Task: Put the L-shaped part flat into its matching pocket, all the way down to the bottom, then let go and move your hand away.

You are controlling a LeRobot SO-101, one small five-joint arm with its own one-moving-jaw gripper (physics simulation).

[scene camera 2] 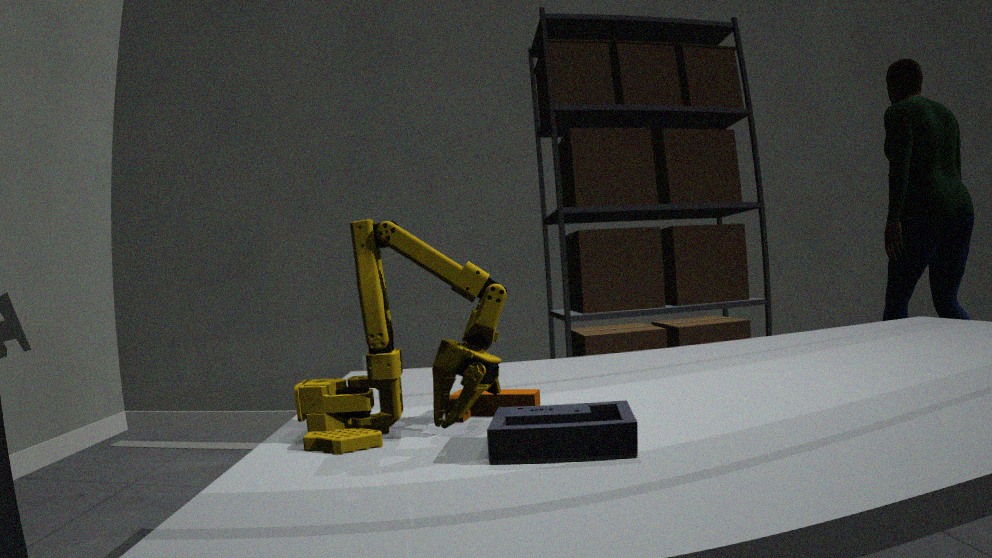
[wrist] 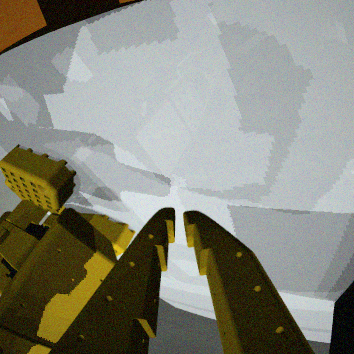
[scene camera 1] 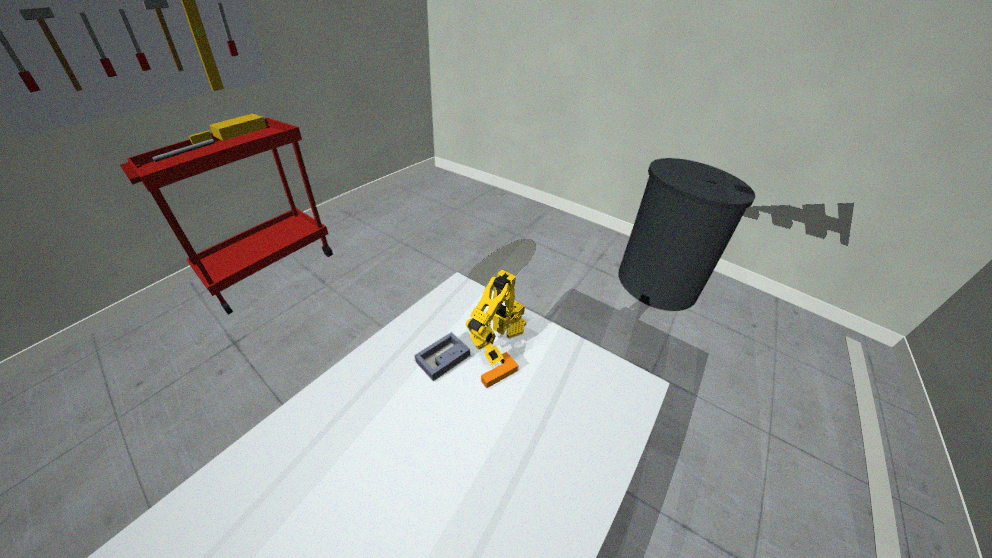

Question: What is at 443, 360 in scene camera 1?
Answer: A dark grey pocket tray.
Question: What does my gripper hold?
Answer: Nothing.
